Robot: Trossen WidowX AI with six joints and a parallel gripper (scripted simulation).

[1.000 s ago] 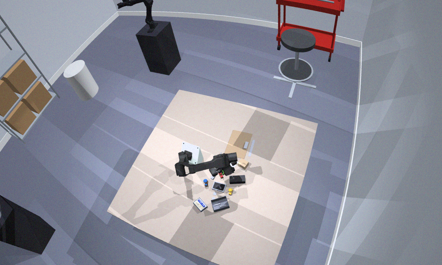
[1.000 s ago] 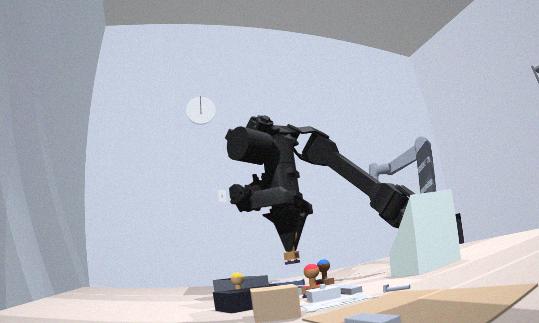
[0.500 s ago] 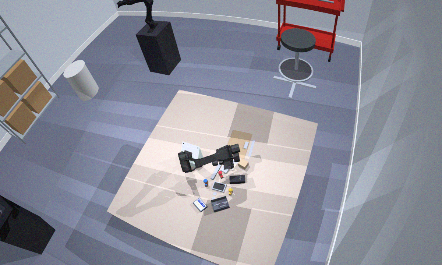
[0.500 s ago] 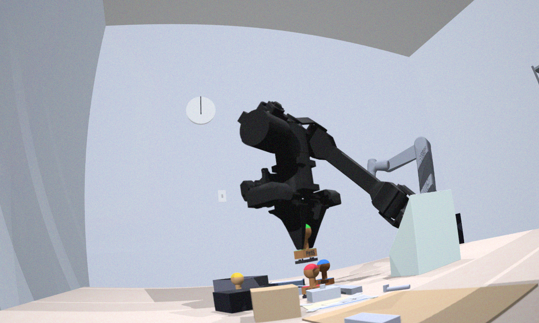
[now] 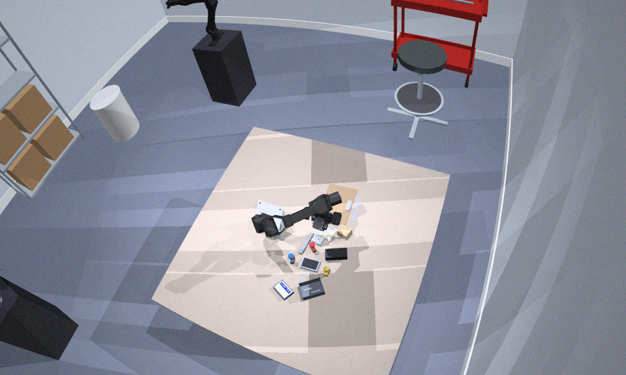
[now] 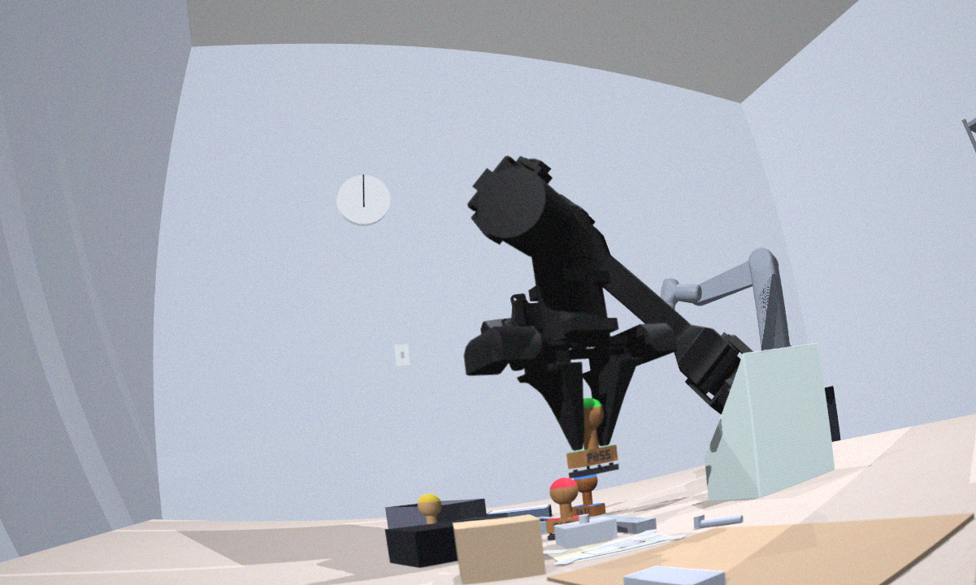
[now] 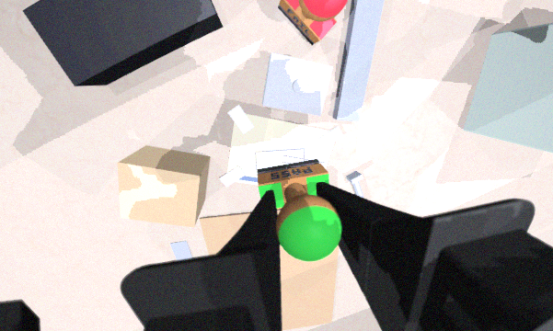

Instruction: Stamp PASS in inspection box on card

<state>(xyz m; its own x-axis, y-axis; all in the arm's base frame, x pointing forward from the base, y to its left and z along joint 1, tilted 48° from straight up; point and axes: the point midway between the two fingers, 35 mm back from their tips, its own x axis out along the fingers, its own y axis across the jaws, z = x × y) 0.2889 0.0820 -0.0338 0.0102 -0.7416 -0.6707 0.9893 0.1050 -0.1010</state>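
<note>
Right now the inspection card is 1 cm to the left of my gripper tip and 10 cm below it. Round my gripper tip: red-knobbed stamp: 2 cm behind, 11 cm to the right, 7 cm below; tan block: 10 cm ahead, 3 cm to the left, 7 cm below; black box: 11 cm ahead, 10 cm to the right, 8 cm below.
</note>
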